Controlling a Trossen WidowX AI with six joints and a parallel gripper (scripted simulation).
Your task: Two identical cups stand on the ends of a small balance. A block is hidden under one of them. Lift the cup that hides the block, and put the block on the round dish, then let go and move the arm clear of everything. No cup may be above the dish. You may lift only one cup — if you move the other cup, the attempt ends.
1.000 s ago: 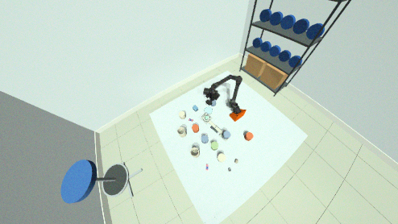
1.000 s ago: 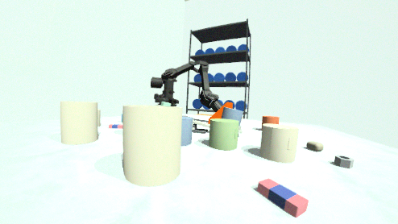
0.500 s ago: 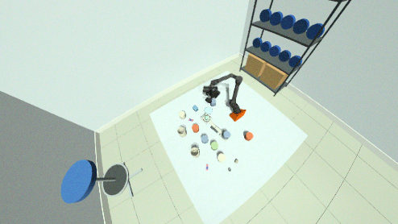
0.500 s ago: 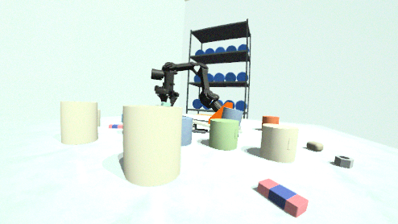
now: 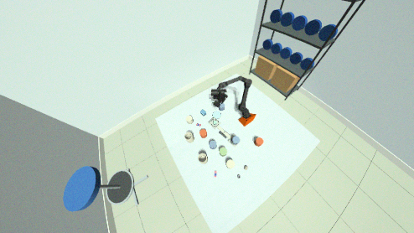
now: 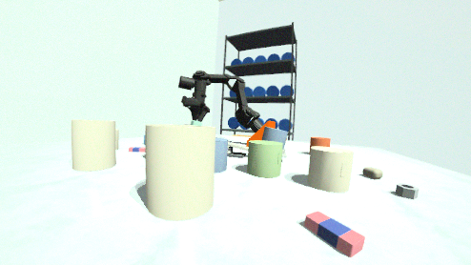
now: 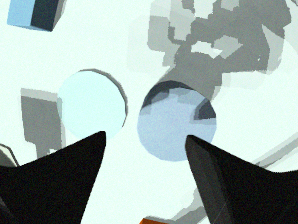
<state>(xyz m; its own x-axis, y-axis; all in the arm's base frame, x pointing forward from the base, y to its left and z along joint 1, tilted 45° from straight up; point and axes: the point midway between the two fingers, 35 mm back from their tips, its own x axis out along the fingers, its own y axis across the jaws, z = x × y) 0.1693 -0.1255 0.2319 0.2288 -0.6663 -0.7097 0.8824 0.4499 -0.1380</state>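
My gripper tip is now 7 cm short of the pale blue round dish, 4 cm to the right of it and 9 cm above it. From my gripper tip the other things lie so: balance beam 11 cm ahead, 28 cm to the left, 5 cm below.
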